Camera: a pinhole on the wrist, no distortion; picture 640 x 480 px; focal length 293.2 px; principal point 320.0 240.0 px. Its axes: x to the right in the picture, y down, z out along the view. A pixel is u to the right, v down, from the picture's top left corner.
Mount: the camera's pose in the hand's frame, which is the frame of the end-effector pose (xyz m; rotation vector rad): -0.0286 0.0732 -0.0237 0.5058 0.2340 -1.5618
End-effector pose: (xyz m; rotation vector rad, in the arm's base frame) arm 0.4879 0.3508 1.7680 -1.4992 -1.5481 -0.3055
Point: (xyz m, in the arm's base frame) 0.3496 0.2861 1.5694
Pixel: 384 36
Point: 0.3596 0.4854 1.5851
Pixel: 266 249
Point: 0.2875 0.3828 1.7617
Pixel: 518 301
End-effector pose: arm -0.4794 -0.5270 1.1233 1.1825 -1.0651 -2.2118
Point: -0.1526 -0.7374 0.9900
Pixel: behind the camera
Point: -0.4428 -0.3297 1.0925
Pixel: 593 110
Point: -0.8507 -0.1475 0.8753
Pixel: 457 349
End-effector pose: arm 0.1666 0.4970 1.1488 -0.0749 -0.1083 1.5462
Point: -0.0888 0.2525 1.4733
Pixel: 38 89
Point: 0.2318 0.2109 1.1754
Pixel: outside the picture
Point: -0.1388 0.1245 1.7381
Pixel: 92 116
